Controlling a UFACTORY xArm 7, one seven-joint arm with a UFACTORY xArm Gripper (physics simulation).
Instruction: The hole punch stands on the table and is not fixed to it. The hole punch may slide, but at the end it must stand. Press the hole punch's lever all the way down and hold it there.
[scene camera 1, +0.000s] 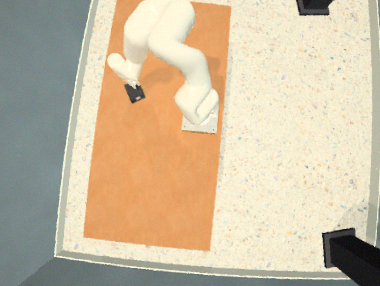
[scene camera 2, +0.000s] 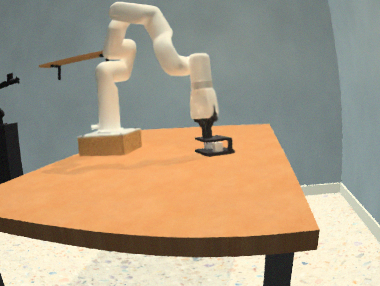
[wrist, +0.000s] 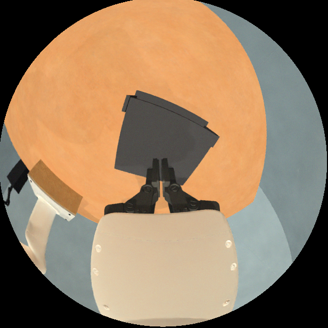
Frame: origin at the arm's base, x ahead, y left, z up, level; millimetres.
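Seen in the pictures: gripper, fingertip midpoint: (scene camera 1: 136, 87) (scene camera 2: 207, 138); arm's base at its link origin: (scene camera 2: 110, 132).
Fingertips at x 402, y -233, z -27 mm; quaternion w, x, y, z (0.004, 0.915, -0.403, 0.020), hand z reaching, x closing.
Offsets run from my fingertips to a thing's top centre. "spot": to the spot under its first point. Level surfaces: height alone.
The black hole punch @[24 mm ahead, 14 mm left, 0 mm up] (scene camera 1: 135, 95) (scene camera 2: 231, 145) stands upright on the table @[56 mm down] (scene camera 1: 150, 190) (scene camera 2: 165, 200) (wrist: 90, 65). Its flat black lever @[spot: 47 mm ahead, 31 mm right, 0 mm up] (scene camera 2: 221, 138) (wrist: 160, 127) lies about level, roughly parallel to the base, with white blocks @[spot: 23 mm ahead, 41 mm right, 25 mm down] (scene camera 2: 215, 146) between them. My gripper (scene camera 2: 207, 136) (wrist: 160, 166) is shut and empty and points straight down. Its fingertips are at the top of the lever, near the end away from the rear post, and appear to touch it. Whether the lever is at the very bottom of its travel cannot be told. The fingertips are largely hidden by the arm in scene camera 1.
The arm's base stands on a wooden block (scene camera 2: 102, 145) (wrist: 56, 186), off to the left of the hole punch in scene camera 2. The table's far edge runs close behind the hole punch. A dark table leg (scene camera 2: 278, 270) shows below the near corner.
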